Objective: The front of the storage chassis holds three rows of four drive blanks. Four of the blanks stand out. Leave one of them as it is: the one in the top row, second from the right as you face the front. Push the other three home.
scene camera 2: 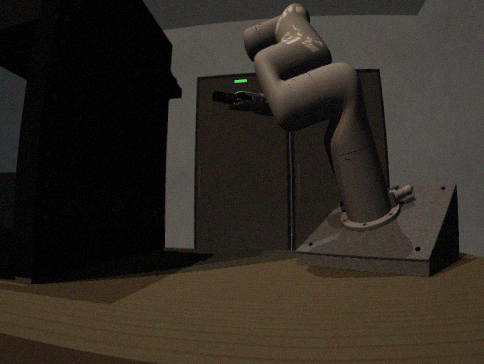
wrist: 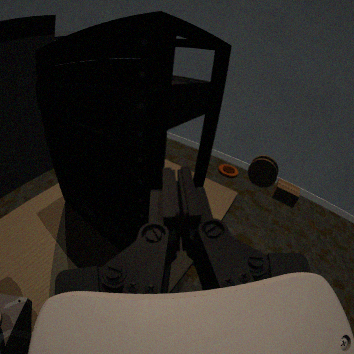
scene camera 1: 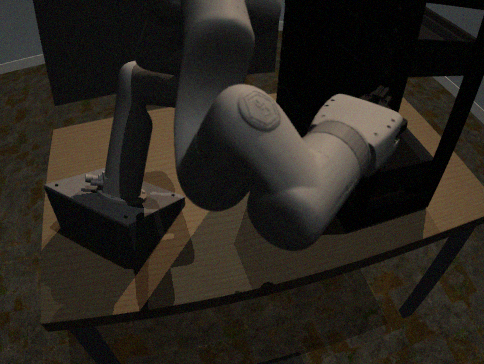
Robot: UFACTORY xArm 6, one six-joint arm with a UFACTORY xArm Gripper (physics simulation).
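Pixels of known places: gripper, between the fingertips: [scene camera 2: 213, 96] [wrist: 175, 186] [scene camera 1: 384, 95]; arm's base, origin of its link: [scene camera 2: 370, 215] [scene camera 1: 121, 194].
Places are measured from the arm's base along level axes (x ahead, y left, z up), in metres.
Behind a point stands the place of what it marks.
Note:
The front of the storage chassis is too dark to make out. It is part of or inside a tall black rack [scene camera 1: 345, 50] {y -0.072, x 0.468, z 0.360 m} [scene camera 2: 100, 150] {y 0.177, x 0.506, z 0.119 m} [wrist: 95, 130] {y -0.102, x 0.470, z 0.361 m}; no row or single drive blank can be told apart. A faint pale line crosses the upper front in the wrist view. A small dark part [scene camera 2: 175, 89] {y -0.086, x 0.467, z 0.339 m} juts from the rack's upper front edge in scene camera 2. My gripper [scene camera 2: 216, 96] {y -0.284, x 0.413, z 0.391 m} [wrist: 175, 186] {y -0.284, x 0.413, z 0.391 m} is shut and empty. In the wrist view its fingertips overlap the rack's lower right edge; in scene camera 2 they appear apart from the rack. In scene camera 1 the fingertips are hidden.
The rack stands on a wooden table [scene camera 1: 210, 270] {y -0.187, x 0.173, z -0.097 m} [scene camera 2: 280, 310] {y 0.346, x 0.172, z -0.097 m} [wrist: 25, 225] {y 0.336, x 0.282, z -0.097 m}. The arm's wedge base [scene camera 1: 90, 200] {y -0.051, x -0.068, z 0.048 m} [scene camera 2: 430, 220] {y 0.100, x -0.089, z -0.013 m} stands at the other end. An orange ring [wrist: 221, 171], a dark round object [wrist: 263, 172] and a small box [wrist: 286, 193] are on the floor beyond.

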